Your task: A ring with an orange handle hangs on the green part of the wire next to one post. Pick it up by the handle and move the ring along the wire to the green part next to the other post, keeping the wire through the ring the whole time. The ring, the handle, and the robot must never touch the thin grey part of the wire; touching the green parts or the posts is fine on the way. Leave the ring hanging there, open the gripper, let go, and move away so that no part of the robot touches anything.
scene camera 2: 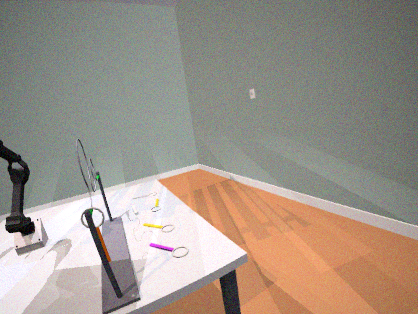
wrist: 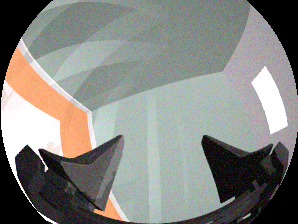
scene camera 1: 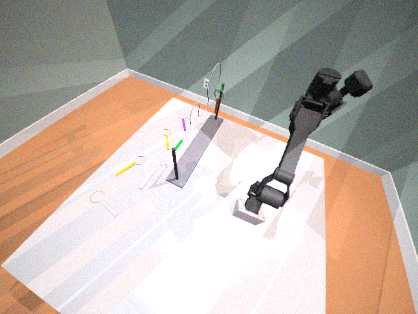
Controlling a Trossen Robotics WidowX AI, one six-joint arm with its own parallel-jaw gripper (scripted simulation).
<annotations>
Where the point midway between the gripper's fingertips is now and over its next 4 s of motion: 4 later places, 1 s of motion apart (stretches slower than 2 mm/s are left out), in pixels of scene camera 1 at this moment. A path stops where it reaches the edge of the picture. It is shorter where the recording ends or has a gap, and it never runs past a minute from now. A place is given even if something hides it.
My gripper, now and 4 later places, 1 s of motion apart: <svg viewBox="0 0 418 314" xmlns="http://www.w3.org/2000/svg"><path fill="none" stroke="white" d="M357 95L299 90L234 116L220 113L214 111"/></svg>
</annotations>
